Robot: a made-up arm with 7 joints. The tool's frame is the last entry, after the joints.
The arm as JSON. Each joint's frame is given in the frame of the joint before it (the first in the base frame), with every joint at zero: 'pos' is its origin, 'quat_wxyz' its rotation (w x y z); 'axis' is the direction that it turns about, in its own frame. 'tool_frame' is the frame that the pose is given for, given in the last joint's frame.
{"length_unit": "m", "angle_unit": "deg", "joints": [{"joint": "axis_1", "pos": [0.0, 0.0, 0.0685], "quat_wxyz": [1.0, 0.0, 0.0, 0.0], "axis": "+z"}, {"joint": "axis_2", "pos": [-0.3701, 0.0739, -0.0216], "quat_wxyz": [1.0, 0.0, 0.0, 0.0], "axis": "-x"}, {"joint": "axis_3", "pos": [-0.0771, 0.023, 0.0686], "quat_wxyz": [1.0, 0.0, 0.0, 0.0], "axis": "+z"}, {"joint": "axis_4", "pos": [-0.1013, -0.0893, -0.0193], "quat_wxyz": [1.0, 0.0, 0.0, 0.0], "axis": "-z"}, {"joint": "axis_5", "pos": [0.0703, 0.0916, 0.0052], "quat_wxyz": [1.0, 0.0, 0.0, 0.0], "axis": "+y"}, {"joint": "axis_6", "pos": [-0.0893, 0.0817, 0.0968], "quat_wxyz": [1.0, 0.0, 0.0, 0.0], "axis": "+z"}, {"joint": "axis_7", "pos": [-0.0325, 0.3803, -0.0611], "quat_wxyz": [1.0, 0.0, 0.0, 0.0], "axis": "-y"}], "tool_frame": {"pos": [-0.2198, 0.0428, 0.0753], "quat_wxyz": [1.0, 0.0, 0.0, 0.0]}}
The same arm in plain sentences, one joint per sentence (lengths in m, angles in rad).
The arm has seven revolute joints in a row. What follows holds with every joint at zero, and every direction is one of the base frame's.
Joint 1 sits 0.0685 m along +z from the base frame's origin and rotates about +z.
Joint 2 sits 0.3701 m along -x and 0.0739 m along +y and 0.0216 m along -z from joint 1 and rotates about -x.
Joint 3 sits 0.0771 m along -x and 0.023 m along +y and 0.0686 m along +z from joint 2 and rotates about +z.
Joint 4 sits 0.1013 m along -x and 0.0893 m along -y and 0.0193 m along -z from joint 3 and rotates about -z.
Joint 5 sits 0.0703 m along +x and 0.0916 m along +y and 0.0052 m along +z from joint 4 and rotates about +y.
Joint 6 sits 0.0893 m along -x and 0.0817 m along +y and 0.0968 m along +z from joint 5 and rotates about +z.
Joint 7 sits 0.0325 m along -x and 0.3803 m along +y and 0.0611 m along -z from joint 6 and rotates about -y.
The tool frame, which is the frame that the pose is given for, sits 0.2198 m along -x and 0.0428 m along +y and 0.0753 m along +z from joint 7; its axes are parallel to the base frame's.

